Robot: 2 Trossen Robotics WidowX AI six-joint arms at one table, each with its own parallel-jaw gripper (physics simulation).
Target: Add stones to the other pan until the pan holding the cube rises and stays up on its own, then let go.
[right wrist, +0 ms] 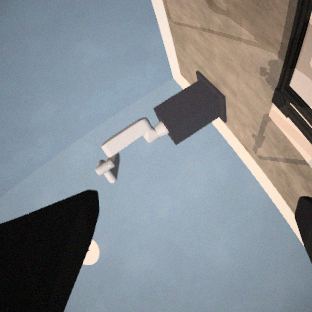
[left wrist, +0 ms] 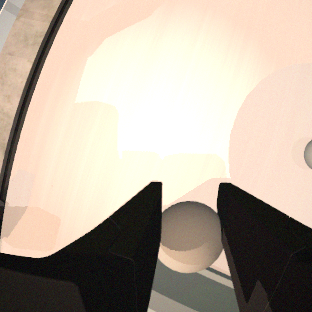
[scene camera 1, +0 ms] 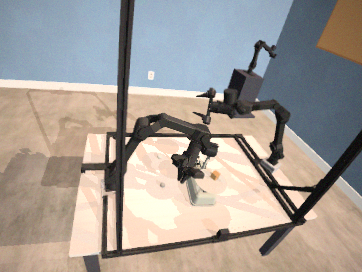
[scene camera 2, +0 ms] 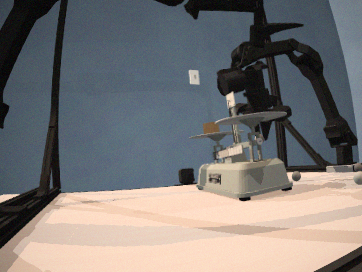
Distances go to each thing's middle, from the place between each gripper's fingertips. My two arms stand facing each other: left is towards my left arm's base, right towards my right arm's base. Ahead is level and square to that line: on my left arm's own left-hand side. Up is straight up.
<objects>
I see the balance scale [scene camera 2: 235, 176] 270 mm behind my right hand, 230 mm below it and 10 mm to the right of it.
Right now my left hand is 16 cm to the left of the balance scale, 6 cm short of it and 1 cm above it.
</objects>
